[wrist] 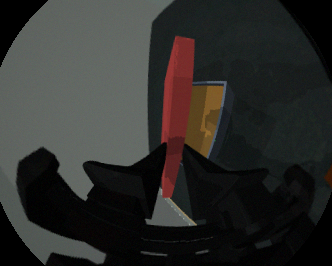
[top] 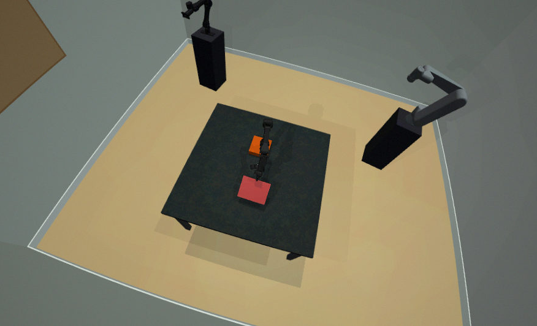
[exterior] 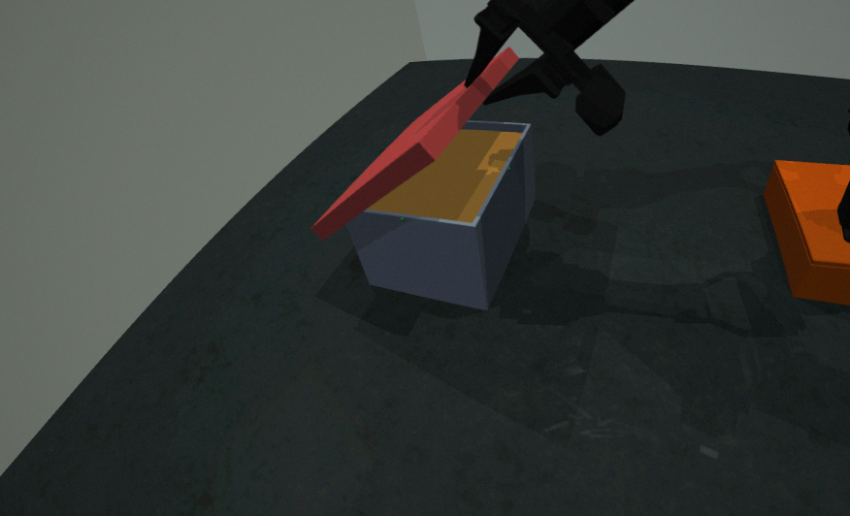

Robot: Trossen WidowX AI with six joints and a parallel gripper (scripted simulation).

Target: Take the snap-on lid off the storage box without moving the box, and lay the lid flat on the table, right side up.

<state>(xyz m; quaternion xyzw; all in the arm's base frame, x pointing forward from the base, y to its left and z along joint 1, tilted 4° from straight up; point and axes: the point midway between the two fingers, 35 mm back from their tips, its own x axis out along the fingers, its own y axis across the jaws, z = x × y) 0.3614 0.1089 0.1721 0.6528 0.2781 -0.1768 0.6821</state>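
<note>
Right now my gripper tip is 7 cm short of the lid, 4 cm above it and 1 cm to the right of it. From my gripper tip the other things lie so: storage box 13 cm below, 4 cm ahead, 1 cm to the left.
</note>
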